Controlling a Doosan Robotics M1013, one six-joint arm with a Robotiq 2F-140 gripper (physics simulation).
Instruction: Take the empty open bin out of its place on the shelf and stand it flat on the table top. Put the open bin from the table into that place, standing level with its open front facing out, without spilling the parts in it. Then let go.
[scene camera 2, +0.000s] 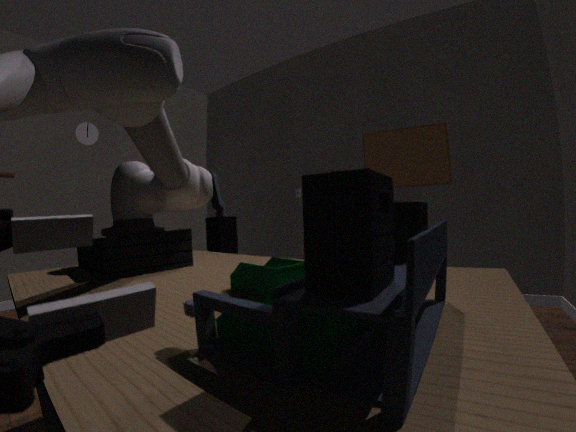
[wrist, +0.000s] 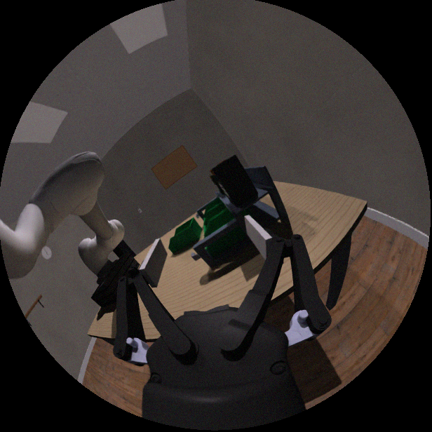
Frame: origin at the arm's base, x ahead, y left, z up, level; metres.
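Seen in the pictures: gripper, fingertip midpoint: (scene camera 2: 114, 259); arm's base, link origin: (scene camera 2: 134, 234).
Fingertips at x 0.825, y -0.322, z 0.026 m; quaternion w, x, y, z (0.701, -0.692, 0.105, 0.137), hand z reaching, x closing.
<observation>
Pixels of each thing's top centre, then the offset from my fingertips to it. "spot": a spot on its surface instead. Level surfaces: height alone.
- blue-grey shelf, surface spot: (scene camera 2: 425, 270) spot: dz -0.025, dx +0.181, dy +0.200 m
- green open bin, surface spot: (scene camera 2: 260, 280) spot: dz -0.109, dx -0.191, dy +0.357 m
- tall dark box, top centre: (scene camera 2: 350, 174) dz +0.072, dx +0.102, dy +0.205 m
- second dark box, top centre: (scene camera 2: 401, 201) dz +0.047, dx +0.092, dy +0.436 m
- wooden table, surface height: dz -0.152 m
My gripper (scene camera 2: 107, 267) (wrist: 203, 236) is open and empty. It stands low near the table's front edge, off the near end of the shelf, with its fingers apart and touching no bin. The blue-grey shelf (scene camera 2: 425, 270) (wrist: 257, 172) stands on the table. Green bins (scene camera 2: 240, 330) (wrist: 225, 241) sit side by side in it, dark and partly hidden by the shelf's end frame; which one is empty cannot be told. Another green open bin (scene camera 2: 260, 280) (wrist: 185, 236) stands on the table in front of the shelf. Its parts cannot be seen.
A tall dark box (scene camera 2: 345, 235) (wrist: 234, 180) stands on top of the shelf, with a second dark box (scene camera 2: 410, 230) behind it. The robot's dark base block (scene camera 2: 145, 252) stands at the far left of the wooden table (scene camera 2: 490, 340) (wrist: 320, 215).
</observation>
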